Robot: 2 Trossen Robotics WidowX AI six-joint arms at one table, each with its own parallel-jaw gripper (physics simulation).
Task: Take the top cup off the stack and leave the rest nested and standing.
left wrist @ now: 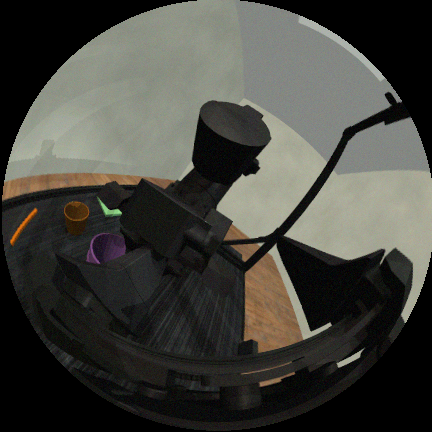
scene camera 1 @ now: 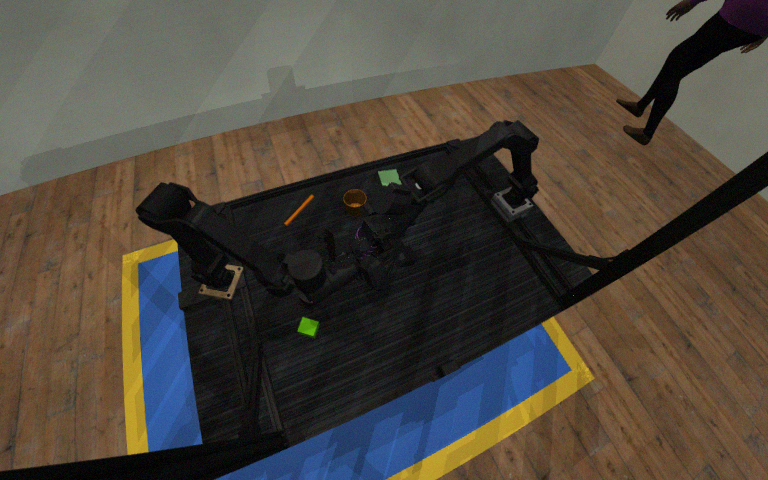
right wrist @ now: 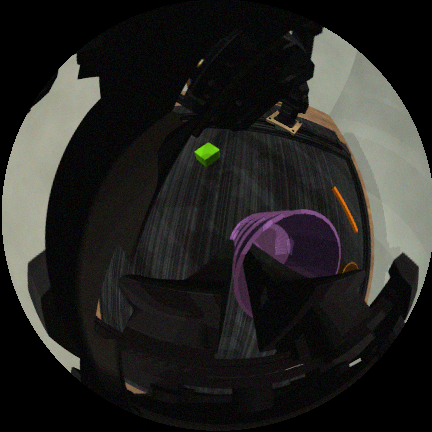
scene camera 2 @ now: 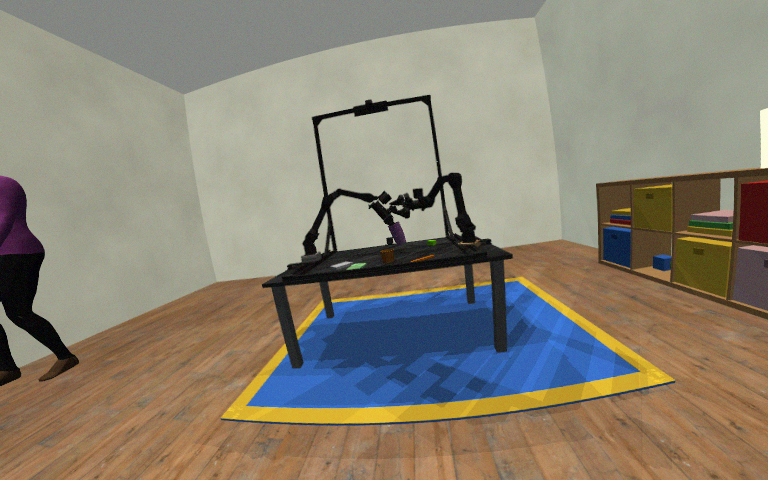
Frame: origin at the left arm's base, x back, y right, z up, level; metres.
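Where they show: left gripper, fingertip midpoint: (left wrist: 224,241) (scene camera 1: 389,240) (scene camera 2: 390,208); right gripper, fingertip midpoint: (left wrist: 125,292) (right wrist: 237,244); left arm's base at its link origin: (scene camera 1: 220,279) (right wrist: 285,119) (scene camera 2: 469,241); right arm's base at its link origin: (scene camera 1: 514,199) (scene camera 2: 310,254).
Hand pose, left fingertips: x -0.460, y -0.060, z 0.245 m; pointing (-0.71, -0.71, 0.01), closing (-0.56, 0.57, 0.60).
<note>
Things, the pixels of their top centre, and the offset from my left fingertips. Level surfaces: height alone.
- black table at its surface level: dz -0.274 m
- orange cup at its top centre: (right wrist: 349,278) (left wrist: 75,210) (scene camera 1: 354,198) (scene camera 2: 387,250) dx +0.133, dy -0.270, dz -0.213 m
- green card at its top centre: (scene camera 1: 391,182) (left wrist: 108,203) (scene camera 2: 356,266) dx +0.023, dy -0.411, dz -0.264 m
- orange stick at its top centre: (right wrist: 346,208) (scene camera 1: 299,209) (scene camera 2: 422,258) dx +0.313, dy -0.234, dz -0.264 m
- green cube at its top centre: (right wrist: 206,150) (scene camera 1: 308,326) (scene camera 2: 431,240) dx +0.180, dy +0.147, dz -0.246 m
A stack of nested purple cups (scene camera 1: 361,234) (scene camera 2: 398,233) (left wrist: 105,247) (right wrist: 296,241) hangs tilted just above the black table (scene camera 1: 430,310) (scene camera 2: 449,252). My right gripper (scene camera 1: 372,234) (scene camera 2: 390,220) (right wrist: 237,244) is shut on the stack's top rim, one finger inside the top cup and one outside. Several rims show nested below it in the right wrist view. My left gripper (scene camera 1: 343,259) (scene camera 2: 401,200) (left wrist: 224,241) is open and empty. It is raised close beside the stack, and its near finger hides the stack's lower part in the left wrist view.
An orange cup (scene camera 1: 354,200) (scene camera 2: 388,255) (left wrist: 76,217) stands behind the stack. A green card (scene camera 1: 389,177) (scene camera 2: 355,266), an orange stick (scene camera 1: 298,210) (scene camera 2: 422,258) (right wrist: 345,209) and a green cube (scene camera 1: 308,327) (scene camera 2: 432,242) (right wrist: 207,154) lie on the table.
</note>
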